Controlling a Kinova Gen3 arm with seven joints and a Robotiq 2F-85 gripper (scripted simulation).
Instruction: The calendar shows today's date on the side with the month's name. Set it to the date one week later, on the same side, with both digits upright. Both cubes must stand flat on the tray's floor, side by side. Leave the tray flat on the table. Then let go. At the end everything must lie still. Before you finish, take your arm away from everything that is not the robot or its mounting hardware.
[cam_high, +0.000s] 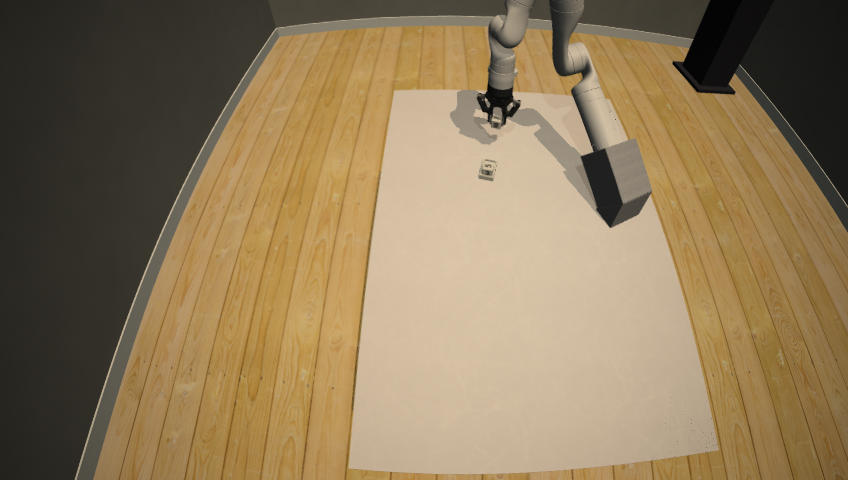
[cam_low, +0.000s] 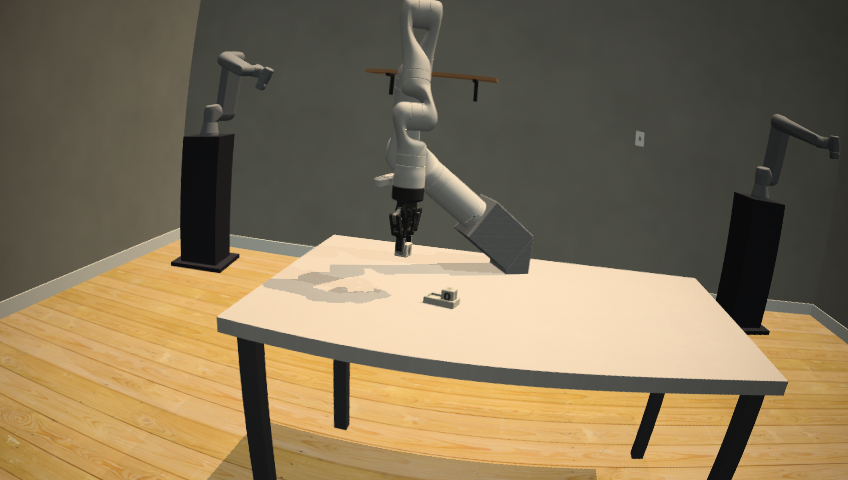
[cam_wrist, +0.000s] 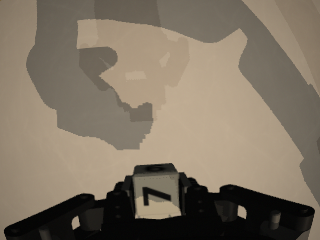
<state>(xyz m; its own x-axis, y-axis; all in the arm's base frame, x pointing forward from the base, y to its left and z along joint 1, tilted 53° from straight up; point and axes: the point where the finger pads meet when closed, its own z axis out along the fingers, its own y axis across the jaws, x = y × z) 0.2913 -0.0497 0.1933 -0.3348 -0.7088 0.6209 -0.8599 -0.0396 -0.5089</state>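
My hand is 12 cm above the white calendar tray, 10 cm to the right of it and 4 cm short of it. From my hand the other things lie so: white digit cube 1 cm below.
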